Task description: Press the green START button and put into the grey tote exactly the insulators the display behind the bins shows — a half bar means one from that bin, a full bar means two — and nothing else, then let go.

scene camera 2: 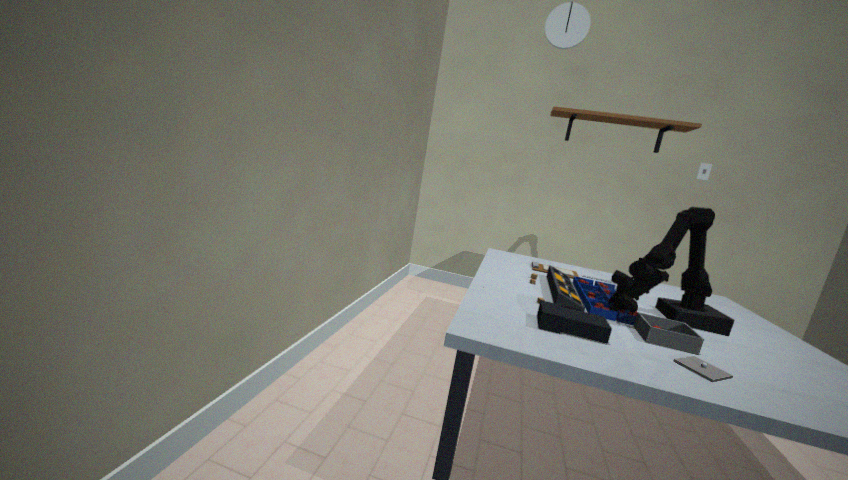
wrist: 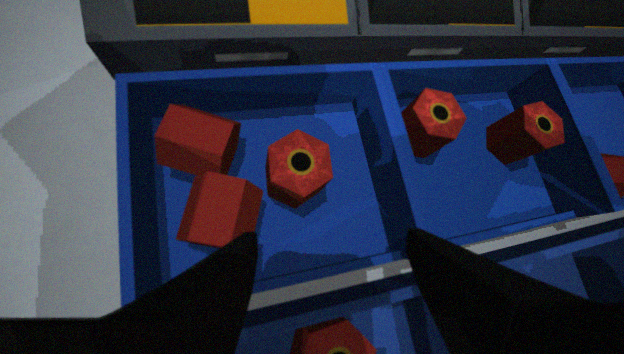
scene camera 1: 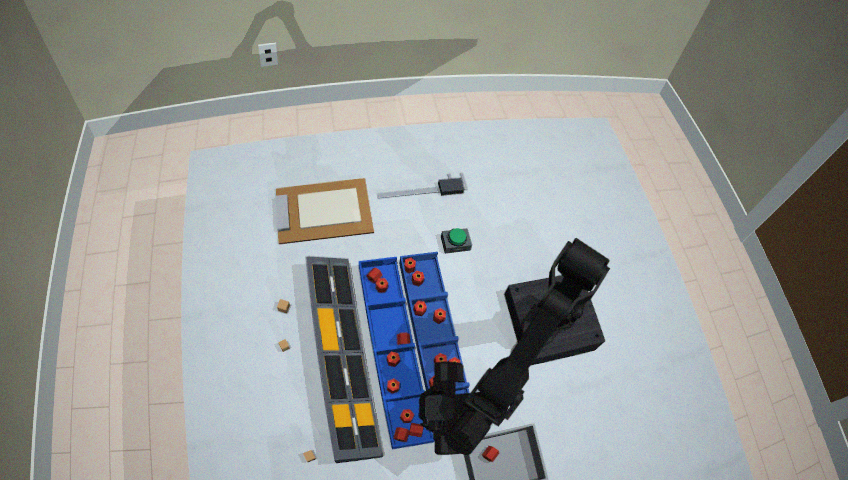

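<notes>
My gripper [wrist: 332, 241] is open and empty above the front part of the bottom-left blue bin [wrist: 121, 200]. That bin holds one upright red insulator [wrist: 300, 162] [scene camera 1: 407, 415] and two lying ones. The display [scene camera 1: 373, 437] shows a full yellow bar [scene camera 1: 327, 328] in its second panel's left cell and half bars in both cells of its bottom panel; other cells are dark. The left column's second bin shows one insulator [scene camera 1: 403, 337]. The grey tote [scene camera 1: 537, 455] [scene camera 2: 669, 340] holds one red insulator [scene camera 1: 490, 453]. The green button [scene camera 1: 457, 236] stands behind the right bins. The arm hides the bottom-right bin in scene camera 1.
Several red insulators lie in the other blue bins. A clipboard [scene camera 1: 288, 234] and a caliper-like tool [scene camera 1: 451, 186] lie behind the bins. Small tan blocks [scene camera 1: 283, 305] lie left of the display. A black box [scene camera 2: 574, 324] and a flat plate [scene camera 2: 696, 367] are near the table's front edge.
</notes>
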